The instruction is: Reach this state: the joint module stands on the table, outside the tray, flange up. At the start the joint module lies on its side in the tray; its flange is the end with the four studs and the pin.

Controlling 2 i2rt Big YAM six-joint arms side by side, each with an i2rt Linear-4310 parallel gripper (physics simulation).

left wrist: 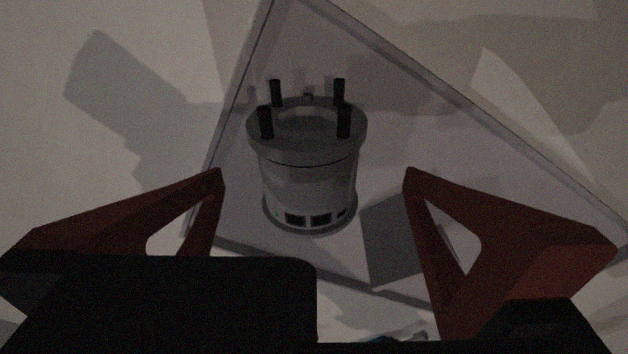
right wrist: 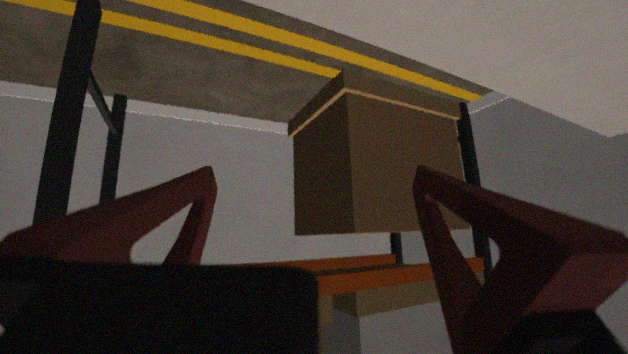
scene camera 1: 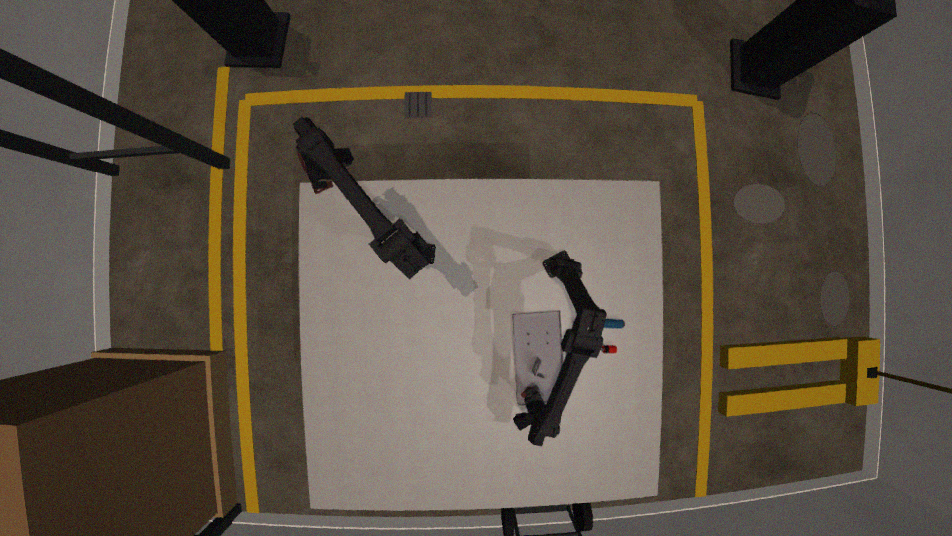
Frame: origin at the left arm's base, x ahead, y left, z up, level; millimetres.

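Seen in the pictures: left gripper, between the fingertips: (left wrist: 313, 177) (scene camera 1: 533, 396); right gripper, between the fingertips: (right wrist: 314, 177) (scene camera 1: 311, 181); left arm's base, origin of its link: (scene camera 1: 557, 264).
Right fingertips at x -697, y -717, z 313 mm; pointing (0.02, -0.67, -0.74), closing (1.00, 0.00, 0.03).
Observation:
Offsets run from my right fingertips to a thing's top centre. "*": to the spot under its first point. Level surfaces: height alone.
The grey joint module @(dx +1160, dy +339, dz -246 mm) (left wrist: 308, 172) lies on its side in the tray @(dx +1035, dy +441, dz -297 mm) (scene camera 1: 536, 322) (left wrist: 425, 145). Its flange, with four black studs and the pin, faces the top of the left wrist view; its ported end faces the bottom. In scene camera 1 the module is hidden under the left arm. My left gripper (scene camera 1: 529, 394) (left wrist: 313, 177) is open over the lower end of the tray. The module shows between its dark red fingertips, not gripped; the height gap is unclear. My right gripper (scene camera 1: 319, 183) (right wrist: 314, 177) is open and empty, far from the tray, at the upper left of scene camera 1.
The tray stands on the pale table @(dz -312 mm) (scene camera 1: 399, 412). A blue-handled tool @(* dx +1057, dy +813, dz -271 mm) (scene camera 1: 614, 324) (left wrist: 382, 340) and a red item @(dx +1148, dy +731, dz -279 mm) (scene camera 1: 609, 348) lie right of the tray, partly under the left arm. A dark grey patch @(* dx +1045, dy +412, dz -260 mm) (scene camera 1: 536, 366) (left wrist: 390, 240) shows beside the module. Cardboard boxes (right wrist: 405, 165) stand beyond the right gripper.

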